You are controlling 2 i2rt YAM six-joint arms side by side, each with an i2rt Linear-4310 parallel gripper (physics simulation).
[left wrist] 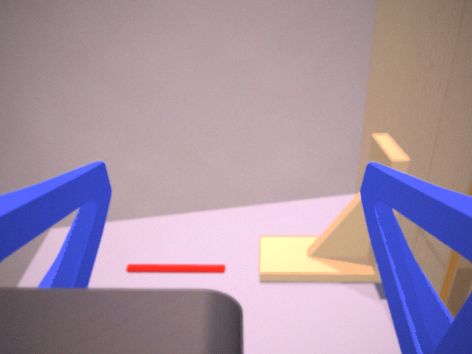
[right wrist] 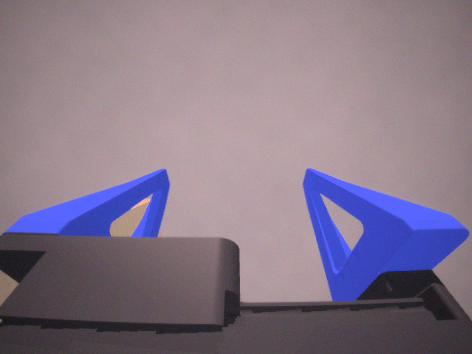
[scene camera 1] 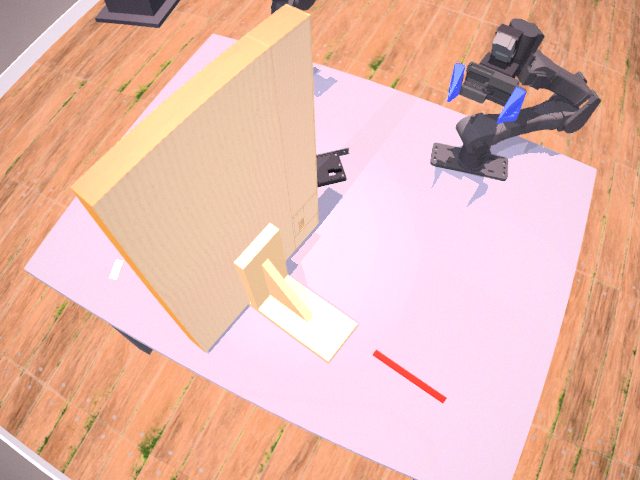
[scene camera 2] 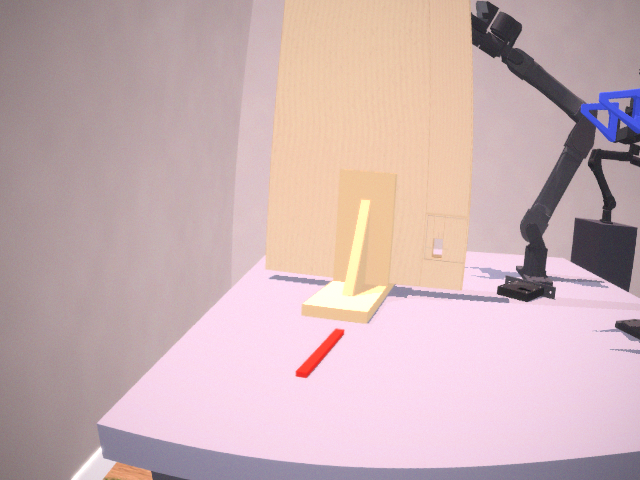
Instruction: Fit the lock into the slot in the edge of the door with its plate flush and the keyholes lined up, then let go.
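Where they show: left gripper, fingertip midpoint: (left wrist: 235, 177) (scene camera 1: 473, 109) (scene camera 2: 589, 103); right gripper, fingertip midpoint: (right wrist: 236, 176); left arm's base, link origin: (scene camera 1: 469, 162); right arm's base, link origin: (scene camera 2: 533, 277).
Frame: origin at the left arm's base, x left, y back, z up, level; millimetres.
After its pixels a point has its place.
Note:
The tall wooden door (scene camera 1: 206, 155) {y -472, x -415, z 506 mm} (scene camera 2: 361, 103) {y -462, x -411, z 345 mm} (left wrist: 425, 75) {y -397, x -382, z 330 mm} stands upright on the table. Thin outlines and a small keyhole opening (scene camera 1: 301, 223) {y -309, x -353, z 74 mm} (scene camera 2: 437, 248) show low on its face near one edge. The lock is not plainly visible; whether it sits in the slot cannot be told. My left gripper (scene camera 1: 475, 110) {y -175, x -63, z 366 mm} (scene camera 2: 592, 103) {y -175, x -63, z 366 mm} (left wrist: 235, 177) {y -175, x -63, z 366 mm} is open and empty, raised well away from the door. My right gripper (right wrist: 236, 176) {y -245, x -634, z 659 mm} is open and empty; the door hides it in both scene views, where it is high behind the door.
A wooden foot (scene camera 1: 330, 330) {y -507, x -243, z 18 mm} (scene camera 2: 336, 311) {y -523, x -210, z 14 mm} (left wrist: 287, 252) {y -509, x -258, z 18 mm} stands against the door's face. A red bar (scene camera 1: 409, 376) {y -564, x -66, z 6 mm} (scene camera 2: 320, 353) {y -569, x -48, z 6 mm} (left wrist: 176, 268) {y -560, x -67, z 6 mm} lies beyond the foot. A small white piece (scene camera 1: 116, 269) {y -483, x -755, z 2 mm} lies on the table (scene camera 1: 465, 310) {y -396, x 30, z 0 mm} (scene camera 2: 465, 403) {y -438, x 109, z 0 mm} behind the door.

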